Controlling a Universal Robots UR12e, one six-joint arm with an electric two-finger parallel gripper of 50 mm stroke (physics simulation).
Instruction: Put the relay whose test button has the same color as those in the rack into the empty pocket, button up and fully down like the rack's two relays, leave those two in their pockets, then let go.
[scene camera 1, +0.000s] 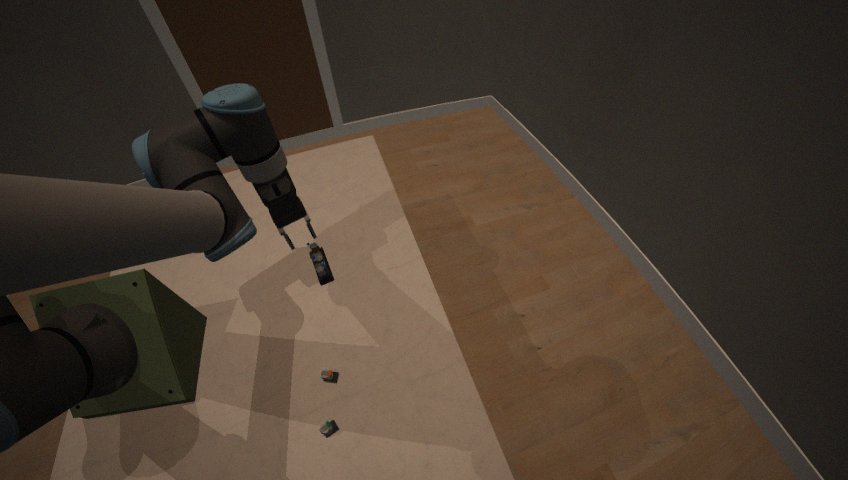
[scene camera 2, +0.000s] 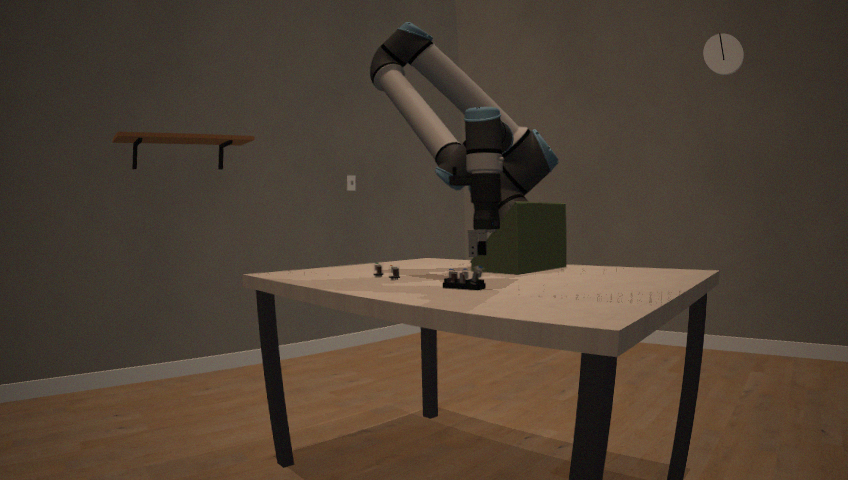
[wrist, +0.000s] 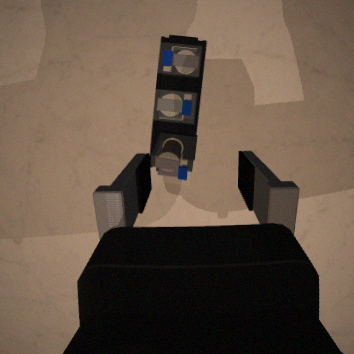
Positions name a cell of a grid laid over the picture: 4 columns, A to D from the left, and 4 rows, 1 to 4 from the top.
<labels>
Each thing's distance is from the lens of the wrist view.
gripper (wrist: C2): 17 cm
blue-button relay (wrist: B2): 19 cm
</labels>
